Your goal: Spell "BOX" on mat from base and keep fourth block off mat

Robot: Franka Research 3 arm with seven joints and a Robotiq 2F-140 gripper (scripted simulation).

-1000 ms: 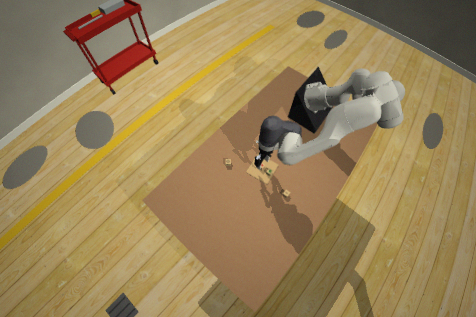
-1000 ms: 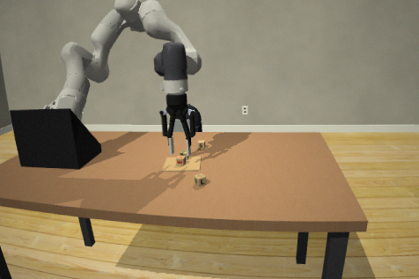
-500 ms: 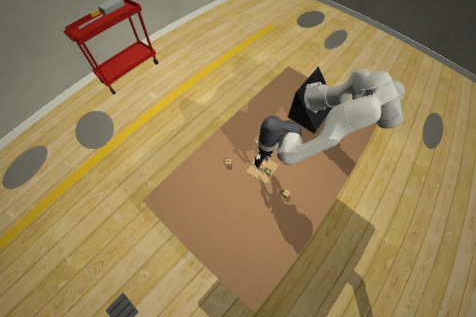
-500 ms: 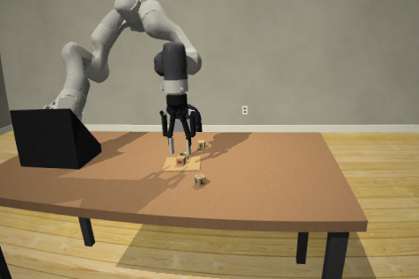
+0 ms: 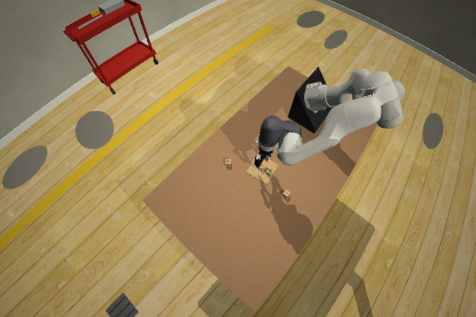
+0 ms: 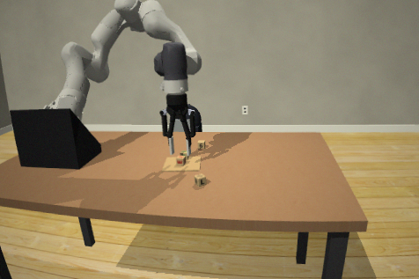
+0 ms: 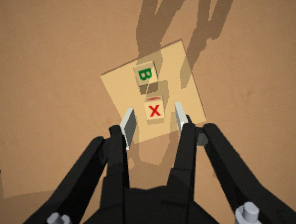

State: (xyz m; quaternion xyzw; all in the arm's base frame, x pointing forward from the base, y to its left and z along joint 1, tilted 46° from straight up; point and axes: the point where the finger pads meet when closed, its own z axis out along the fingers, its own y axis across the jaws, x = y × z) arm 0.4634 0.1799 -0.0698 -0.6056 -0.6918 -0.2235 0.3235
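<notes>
Right now my hand is 10 mm to the right of the tan mat and 70 mm above it. Round my hand: O block: 130 mm ahead, 140 mm to the right, 60 mm below.
</notes>
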